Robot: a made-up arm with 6 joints.
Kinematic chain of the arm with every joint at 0, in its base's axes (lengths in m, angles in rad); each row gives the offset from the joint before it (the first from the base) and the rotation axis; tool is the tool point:
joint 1: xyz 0 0 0.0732 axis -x
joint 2: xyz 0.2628 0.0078 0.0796 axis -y
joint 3: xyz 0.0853 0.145 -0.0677 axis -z
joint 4: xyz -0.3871 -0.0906 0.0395 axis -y
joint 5: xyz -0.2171 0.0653 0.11 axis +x
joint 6: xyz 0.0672 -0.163 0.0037 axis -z
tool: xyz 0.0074 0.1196 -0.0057
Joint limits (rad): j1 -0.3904..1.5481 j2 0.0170..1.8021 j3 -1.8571..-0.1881 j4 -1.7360..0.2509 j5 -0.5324..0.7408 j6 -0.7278..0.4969
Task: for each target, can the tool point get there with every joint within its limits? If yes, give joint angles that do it. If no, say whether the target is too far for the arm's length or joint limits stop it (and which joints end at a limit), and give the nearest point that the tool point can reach.
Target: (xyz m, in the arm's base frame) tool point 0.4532 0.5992 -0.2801
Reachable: no: joint limits stop it (at a limit: joint 1, joint 3, joint 4, joint 5, joint 6) | nearest point 0.3614 0.3438 0.1046 | short by 0.471 m
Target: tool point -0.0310 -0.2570 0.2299
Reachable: yes | joints 0.6422 0.6525 -0.7338 0.0047 -0.2516 -0.5004
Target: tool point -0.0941 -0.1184 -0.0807
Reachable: yes | joints 0.1031 0.8696 -0.3433 -0.0920 -0.3896 -0.3537
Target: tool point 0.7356 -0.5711 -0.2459
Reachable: no: joint limits stop it (at a limit: joint 1, joint 2, joint 3, joint 4, joint 5, joint 6) | nearest point 0.5951 -0.4122 -0.0298 | short by 0.303 m
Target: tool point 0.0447 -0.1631 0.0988
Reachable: yes | joints 0.6355 1.4565 -0.6463 -1.1725 0.4180 -0.5985
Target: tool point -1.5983 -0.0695 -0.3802
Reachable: no: too far | nearest point -0.2508 -0.0277 0.0069 | short by 1.403 m
